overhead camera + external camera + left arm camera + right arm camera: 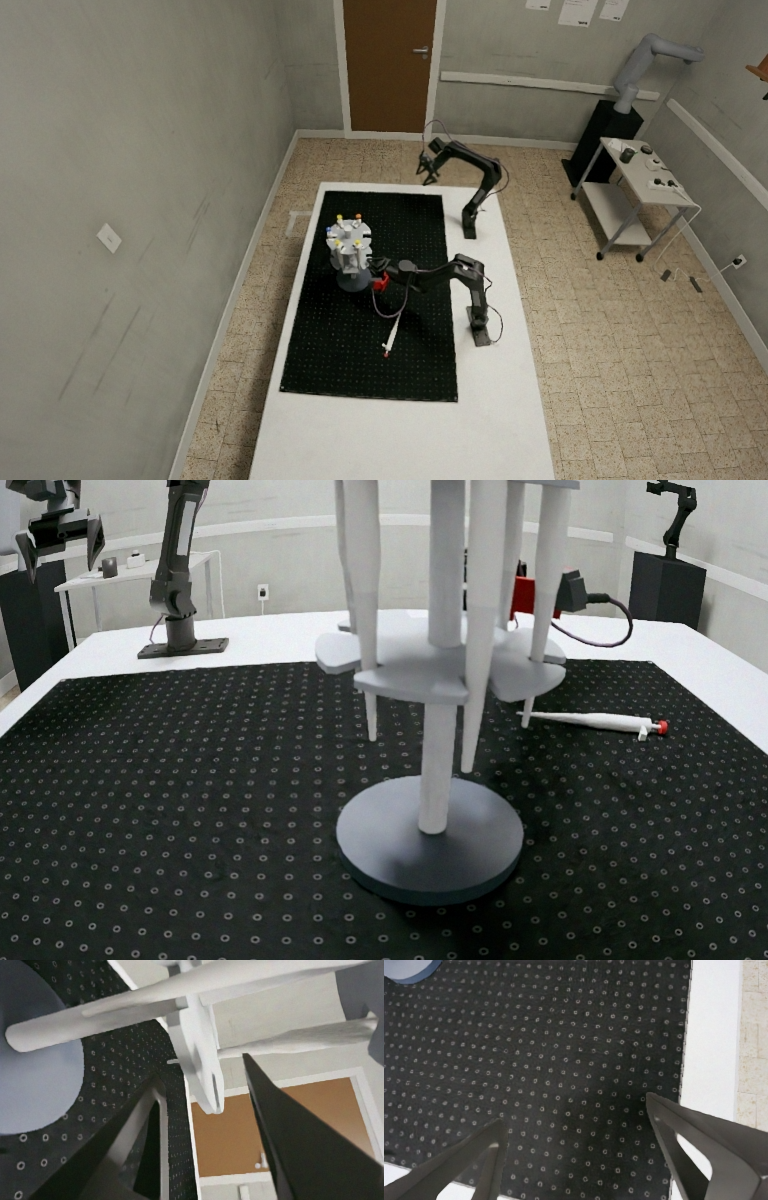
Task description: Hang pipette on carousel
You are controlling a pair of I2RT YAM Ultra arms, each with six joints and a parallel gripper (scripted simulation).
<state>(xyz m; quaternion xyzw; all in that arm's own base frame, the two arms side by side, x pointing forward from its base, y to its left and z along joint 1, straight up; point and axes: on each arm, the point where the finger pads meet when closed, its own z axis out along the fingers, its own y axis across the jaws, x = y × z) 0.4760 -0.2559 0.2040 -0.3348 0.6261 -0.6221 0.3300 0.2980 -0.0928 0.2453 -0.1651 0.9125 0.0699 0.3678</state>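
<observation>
Now: the white pipette 240 mm to the left of my left hand, 180 mm below it and 120 mm behind it.
</observation>
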